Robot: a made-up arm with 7 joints.
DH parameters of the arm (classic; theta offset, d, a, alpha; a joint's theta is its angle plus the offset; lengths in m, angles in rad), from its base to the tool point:
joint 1: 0 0.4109 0 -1.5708
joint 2: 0 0 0 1.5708
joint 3: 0 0.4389 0.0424 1.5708
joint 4: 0 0 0.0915 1.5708
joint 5: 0 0.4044 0 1.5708
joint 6: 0 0 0.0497 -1.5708
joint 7: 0 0.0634 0 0
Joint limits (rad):
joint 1: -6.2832..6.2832
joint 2: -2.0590..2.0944
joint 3: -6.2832..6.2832
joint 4: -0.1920..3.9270
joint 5: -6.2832..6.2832
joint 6: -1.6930..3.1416
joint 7: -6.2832..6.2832
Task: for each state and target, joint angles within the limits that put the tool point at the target. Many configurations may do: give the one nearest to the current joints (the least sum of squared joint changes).
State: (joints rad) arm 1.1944 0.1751 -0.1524 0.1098 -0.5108 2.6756 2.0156
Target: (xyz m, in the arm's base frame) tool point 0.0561 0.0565 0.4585
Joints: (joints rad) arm 1.2626 0.2322 -0.0898 -0.0110 -0.4233 2.5953 2.0156
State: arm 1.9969 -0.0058 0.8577 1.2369 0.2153 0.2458 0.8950
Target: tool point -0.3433 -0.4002 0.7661
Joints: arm 2.3406 -0.3187 1.4571 1.1487 0.1819 0.2895 0.8950
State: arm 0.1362 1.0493 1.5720 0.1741 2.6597 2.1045 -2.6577
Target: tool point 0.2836 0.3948 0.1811
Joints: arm 0.0323 1.4774 0.9274 0.8182 2.8056 2.0471 -2.6577
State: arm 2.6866 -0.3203 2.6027 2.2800 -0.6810 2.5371 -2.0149
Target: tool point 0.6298 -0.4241 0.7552
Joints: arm 2.7568 -0.8731 2.7122 2.5116 -0.7321 2.1420 -2.0149
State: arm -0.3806 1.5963 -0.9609 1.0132 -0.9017 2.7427 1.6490
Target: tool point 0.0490 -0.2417 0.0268
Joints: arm -0.3766 1.9469 -0.4504 0.9614 -0.8342 2.7443 1.6490
